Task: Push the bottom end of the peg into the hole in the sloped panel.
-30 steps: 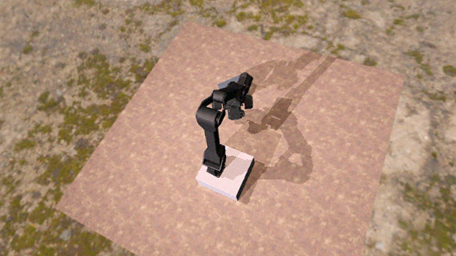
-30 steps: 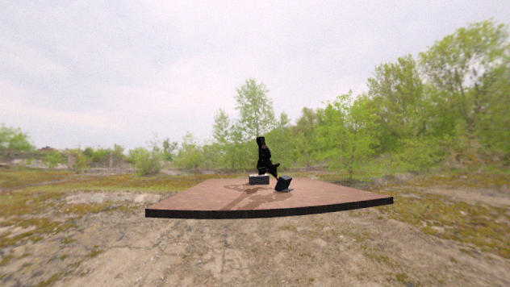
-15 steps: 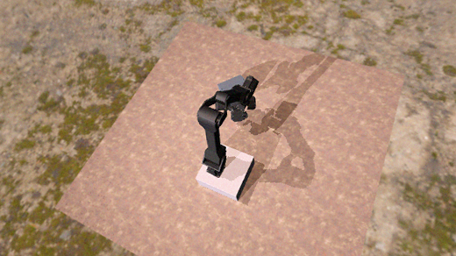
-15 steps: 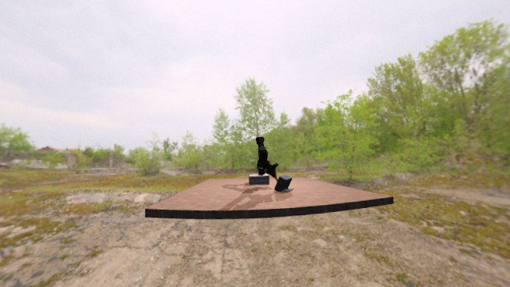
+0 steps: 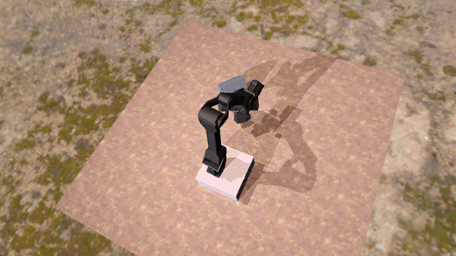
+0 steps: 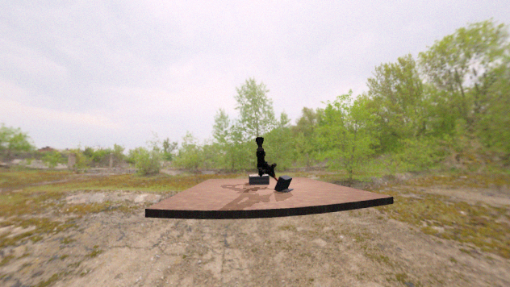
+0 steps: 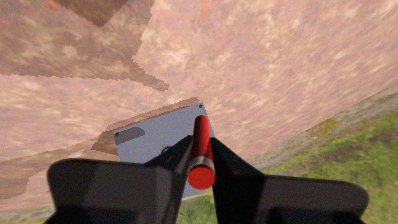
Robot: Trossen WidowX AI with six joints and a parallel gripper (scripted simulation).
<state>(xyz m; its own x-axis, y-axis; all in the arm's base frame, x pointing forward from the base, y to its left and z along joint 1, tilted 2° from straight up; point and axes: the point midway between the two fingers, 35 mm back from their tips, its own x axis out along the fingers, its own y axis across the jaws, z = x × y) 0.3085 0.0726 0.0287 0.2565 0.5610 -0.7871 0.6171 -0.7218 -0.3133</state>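
My gripper tip is now 10 cm short of the grey sloped panel, 5 cm to the right of it and 4 cm above it. Round my gripper tip: red round peg: 1 cm to the right, 1 cm above.
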